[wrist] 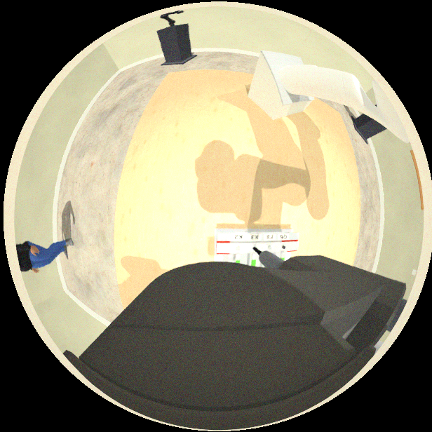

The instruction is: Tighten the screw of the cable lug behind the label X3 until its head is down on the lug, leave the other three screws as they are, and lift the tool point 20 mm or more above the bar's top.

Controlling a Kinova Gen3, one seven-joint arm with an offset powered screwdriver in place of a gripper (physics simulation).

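The white bar [222,248] is at the lower middle of the wrist view, with upside-down labels along its upper edge. The label X3 [255,237] is second from the left. My screwdriver [256,249], the tool in place of a gripper, comes in from the lower right, and its dark tip shows just below X3 in the picture. It covers the screw and lug there, so contact and the head's height cannot be told. A dark round screw spot [283,247] shows below the rightmost label. Green patches [253,262] show at the bar's lower part, partly hidden by the tool housing.
The pale table top [165,165] carries arm shadows. The white arm base [270,90] stands at the upper right. My dark tool housing [215,340] fills the lower view. Beyond the table are a dark pedestal [175,45] and a person in blue [47,254] at the left.
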